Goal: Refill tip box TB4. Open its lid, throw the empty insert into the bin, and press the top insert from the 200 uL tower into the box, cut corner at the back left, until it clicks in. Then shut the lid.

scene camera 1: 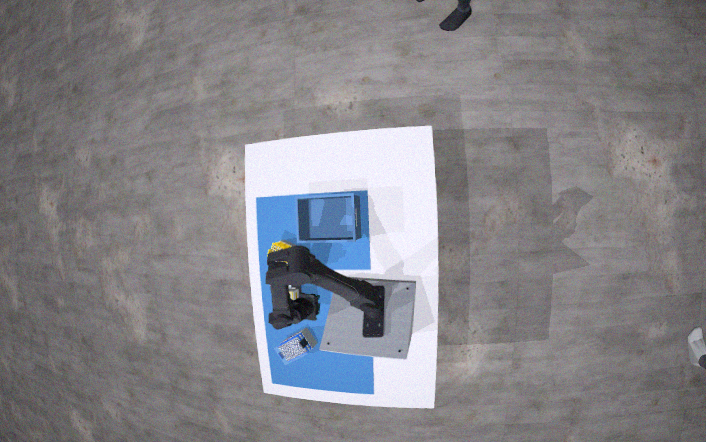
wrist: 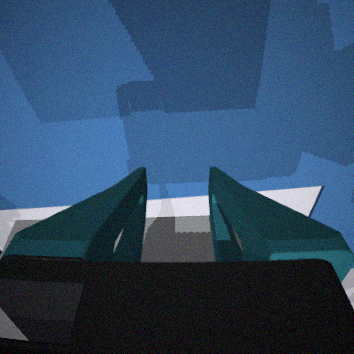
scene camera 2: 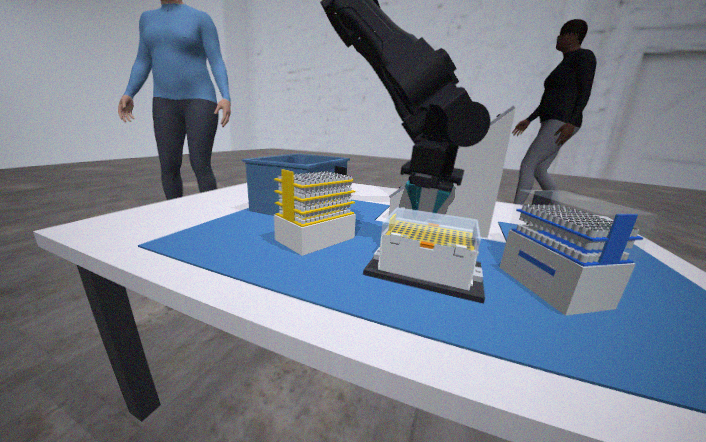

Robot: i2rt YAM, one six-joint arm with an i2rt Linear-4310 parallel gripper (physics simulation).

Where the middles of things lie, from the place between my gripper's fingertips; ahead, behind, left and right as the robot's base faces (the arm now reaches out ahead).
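Scene:
Clear lid (scene camera 2: pixel 446 230): my gripper is 14 cm short of it, 2 cm to the right of it and 3 cm below it. Blue-trimmed tip tower (scene camera 2: pixel 577 253): 20 cm to the left of my hand, 11 cm ahead of it and 3 cm above it. Blue bin (scene camera 1: pixel 331 218): 31 cm to the right of my hand, 7 cm behind it and 2 cm above it.

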